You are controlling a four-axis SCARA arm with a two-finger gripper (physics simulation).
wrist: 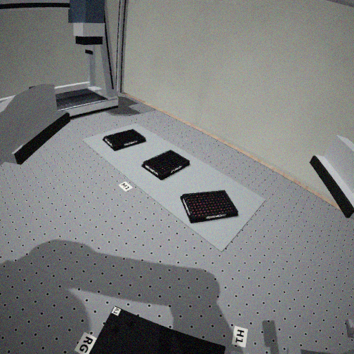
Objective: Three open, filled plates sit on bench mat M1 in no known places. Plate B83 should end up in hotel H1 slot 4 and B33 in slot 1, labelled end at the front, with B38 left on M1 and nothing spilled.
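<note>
Three dark plates stand apart in a diagonal row on the pale bench mat M1 (249,207). The nearest plate (210,205) shows reddish wells and lies toward the mat's near right end. The middle plate (166,164) and the farthest plate (124,139) lie up and left of it. Pale markings show on the plates' side edges, but they are too small to read, so I cannot tell which is B83, B33 or B38. My gripper (196,120) is open and empty, its fingers wide apart at the left and right, above the bench. Of hotel H1, the label and some grey parts show at the bottom right.
A black flat block (160,335) with an A1 tag lies at the bottom, beside the RG label (86,344). The H1 label (240,336) is to its right. A blue and white device (89,30) stands over a framed base at the back left. A wall runs behind the mat.
</note>
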